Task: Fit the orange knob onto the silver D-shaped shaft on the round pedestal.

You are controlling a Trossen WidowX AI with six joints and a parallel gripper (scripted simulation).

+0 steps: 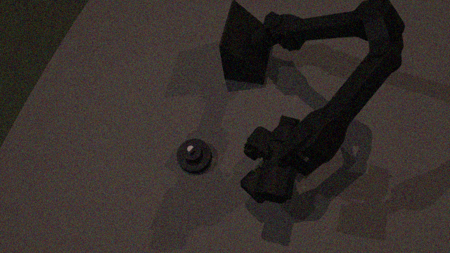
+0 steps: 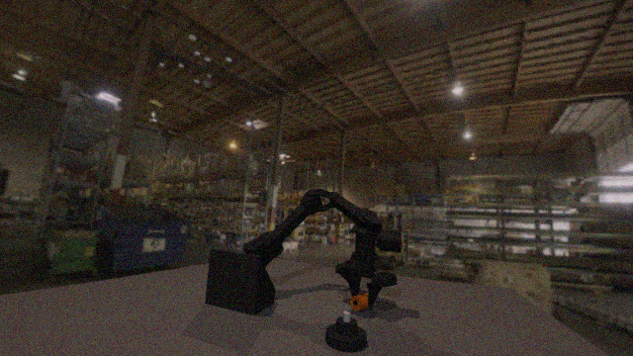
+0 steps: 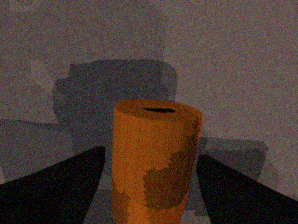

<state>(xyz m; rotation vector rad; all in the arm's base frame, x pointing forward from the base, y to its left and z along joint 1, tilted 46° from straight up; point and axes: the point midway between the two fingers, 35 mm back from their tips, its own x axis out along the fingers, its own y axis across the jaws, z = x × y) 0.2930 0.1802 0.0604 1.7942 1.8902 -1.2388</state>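
Right now the orange knob is 10 mm to the left of my gripper tip and 10 mm above it. From my gripper tip the other things lie so: round dark pedestal: 30 mm ahead, 200 mm to the right, 20 mm above.
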